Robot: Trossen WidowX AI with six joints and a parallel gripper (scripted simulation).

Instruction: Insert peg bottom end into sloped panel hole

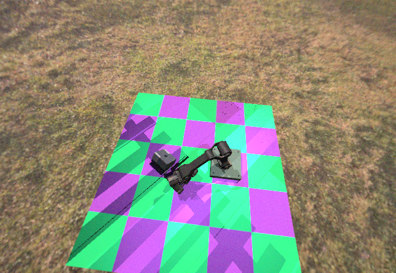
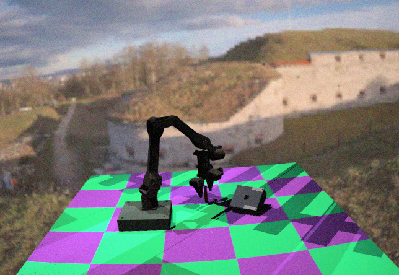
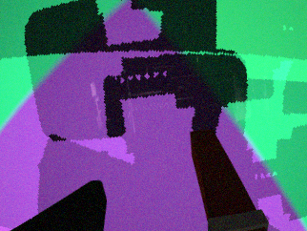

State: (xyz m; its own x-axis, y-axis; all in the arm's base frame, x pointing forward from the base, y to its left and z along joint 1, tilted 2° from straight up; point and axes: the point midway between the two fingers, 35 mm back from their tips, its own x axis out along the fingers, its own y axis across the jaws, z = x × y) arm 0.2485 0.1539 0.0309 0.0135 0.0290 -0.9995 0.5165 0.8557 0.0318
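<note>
The red peg is 2 cm above my gripper tip. The rest, counted from my gripper tip: grey sloped panel 19 cm ahead, 14 cm to the right, 1 cm above.
</note>
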